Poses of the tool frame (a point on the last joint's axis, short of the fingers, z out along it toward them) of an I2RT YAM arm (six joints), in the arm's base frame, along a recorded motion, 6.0 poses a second.
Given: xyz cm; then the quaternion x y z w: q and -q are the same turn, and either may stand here.
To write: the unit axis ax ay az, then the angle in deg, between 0 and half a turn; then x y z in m. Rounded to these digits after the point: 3 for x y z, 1 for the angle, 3 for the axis.
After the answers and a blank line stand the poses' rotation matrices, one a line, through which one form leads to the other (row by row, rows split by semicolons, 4 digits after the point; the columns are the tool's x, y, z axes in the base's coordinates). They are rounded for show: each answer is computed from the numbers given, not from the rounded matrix.
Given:
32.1 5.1 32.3 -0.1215 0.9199 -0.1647 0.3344
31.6 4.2 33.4 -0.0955 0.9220 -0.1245 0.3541
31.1 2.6 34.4 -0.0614 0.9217 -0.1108 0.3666
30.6 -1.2 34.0 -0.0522 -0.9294 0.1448 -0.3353
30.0 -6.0 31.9 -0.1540 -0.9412 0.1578 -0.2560
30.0 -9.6 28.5 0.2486 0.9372 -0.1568 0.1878
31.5 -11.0 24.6 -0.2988 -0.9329 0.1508 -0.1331
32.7 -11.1 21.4 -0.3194 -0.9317 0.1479 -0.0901
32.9 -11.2 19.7 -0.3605 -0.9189 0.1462 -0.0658
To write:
-0.129 0.976 -0.175 140.9 0.321 0.051 0.323
-0.102 0.986 -0.133 138.5 0.316 0.042 0.334
-0.066 0.991 -0.119 137.0 0.311 0.026 0.344
0.055 0.987 -0.154 140.8 0.306 -0.012 0.340
0.159 0.974 -0.163 150.3 0.300 -0.060 0.319
0.253 0.954 -0.160 158.4 0.300 -0.096 0.285
0.301 0.941 -0.152 164.7 0.315 -0.110 0.246
0.321 0.935 -0.148 169.7 0.327 -0.111 0.214
0.361 0.921 -0.147 172.5 0.329 -0.112 0.197

-0.7468 -0.1134 0.6553; -0.3337 0.9162 -0.2218; -0.5752 -0.3843 -0.7221
-0.7310 -0.0879 0.6767; -0.2642 0.9508 -0.1619; -0.6291 -0.2972 -0.7183
-0.7237 -0.0319 0.6894; -0.1944 0.9679 -0.1592; -0.6622 -0.2493 -0.7066
-0.7697 0.1942 0.6082; -0.0001 0.9526 -0.3042; -0.6384 -0.2342 -0.7332
-0.8215 0.3707 0.4333; 0.2091 0.9028 -0.3759; -0.5305 -0.2182 -0.8191
-0.8059 0.5249 0.2741; 0.4071 0.8272 -0.3873; -0.4300 -0.2005 -0.8803
-0.7860 0.5976 0.1582; 0.5173 0.7760 -0.3609; -0.3384 -0.2018 -0.9191
-0.7797 0.6218 0.0734; 0.5685 0.7522 -0.3331; -0.2624 -0.2180 -0.9400
-0.7314 0.6817 0.0155; 0.6433 0.6973 -0.3161; -0.2263 -0.2212 -0.9486

